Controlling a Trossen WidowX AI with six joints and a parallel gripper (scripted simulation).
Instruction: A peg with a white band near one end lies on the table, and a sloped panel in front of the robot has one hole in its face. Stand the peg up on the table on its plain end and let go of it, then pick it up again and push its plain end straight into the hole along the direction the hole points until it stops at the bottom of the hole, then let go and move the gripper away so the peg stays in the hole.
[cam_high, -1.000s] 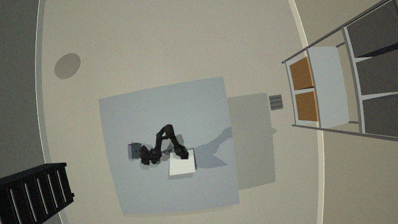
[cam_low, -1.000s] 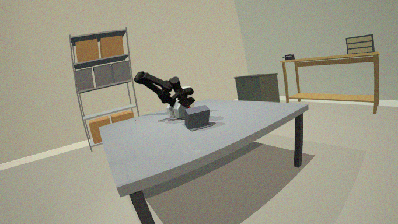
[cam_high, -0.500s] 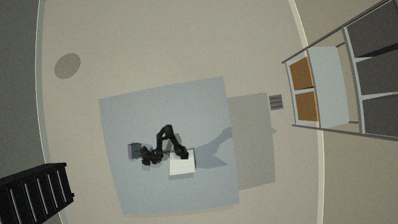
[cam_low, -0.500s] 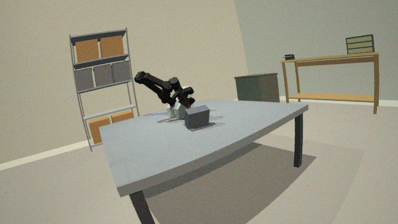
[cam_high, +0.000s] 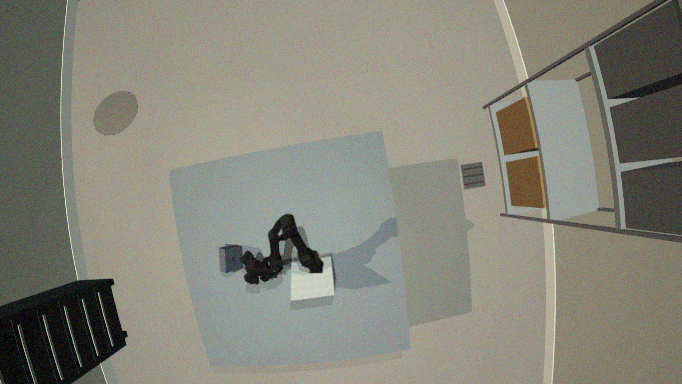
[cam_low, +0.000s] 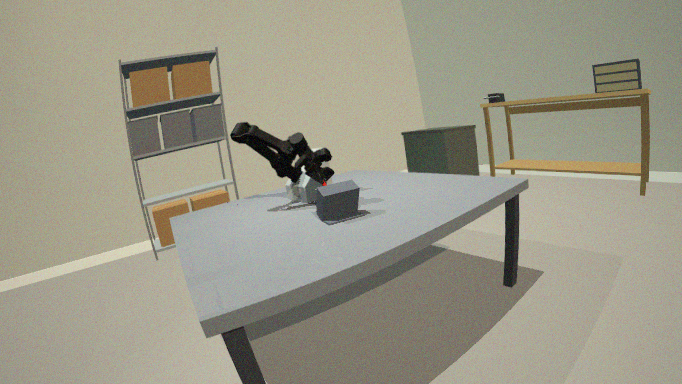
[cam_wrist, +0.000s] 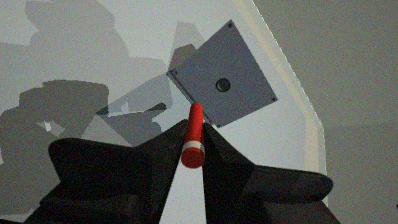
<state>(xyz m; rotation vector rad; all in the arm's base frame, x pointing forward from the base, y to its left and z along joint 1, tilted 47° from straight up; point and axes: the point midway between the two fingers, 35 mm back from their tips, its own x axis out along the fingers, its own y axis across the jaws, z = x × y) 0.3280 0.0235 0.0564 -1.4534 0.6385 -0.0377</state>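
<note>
My gripper tip is now 130 mm short of the sloped grey panel, 20 mm to the left of it and 50 mm above it. Round my gripper tip: red peg: 10 mm behind, 10 mm above.
</note>
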